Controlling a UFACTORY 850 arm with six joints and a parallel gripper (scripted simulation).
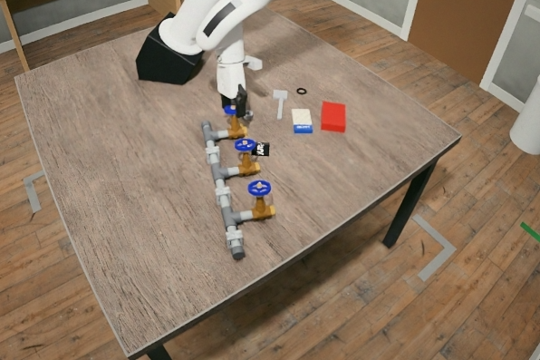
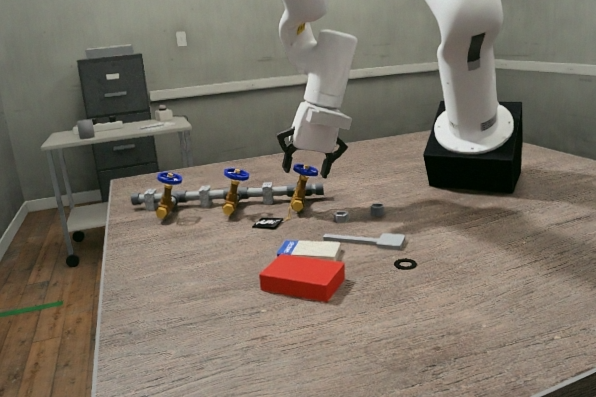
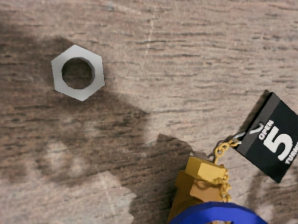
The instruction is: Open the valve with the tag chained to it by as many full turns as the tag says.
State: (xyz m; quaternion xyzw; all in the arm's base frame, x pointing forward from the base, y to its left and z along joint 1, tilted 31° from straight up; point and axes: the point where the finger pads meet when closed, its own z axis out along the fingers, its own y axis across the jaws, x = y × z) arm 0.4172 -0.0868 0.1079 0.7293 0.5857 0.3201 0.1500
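Now: hand 50 mm past the grey hex nut, 90 mm to the right of it and 90 mm above it. The rest, counted from my hand: grey cap: 130 mm behind, 90 mm to the left, 100 mm below; grey t-shaped tool: 50 mm behind, 230 mm to the left, 100 mm below; black tag: 100 mm ahead, 40 mm to the left, 100 mm below.
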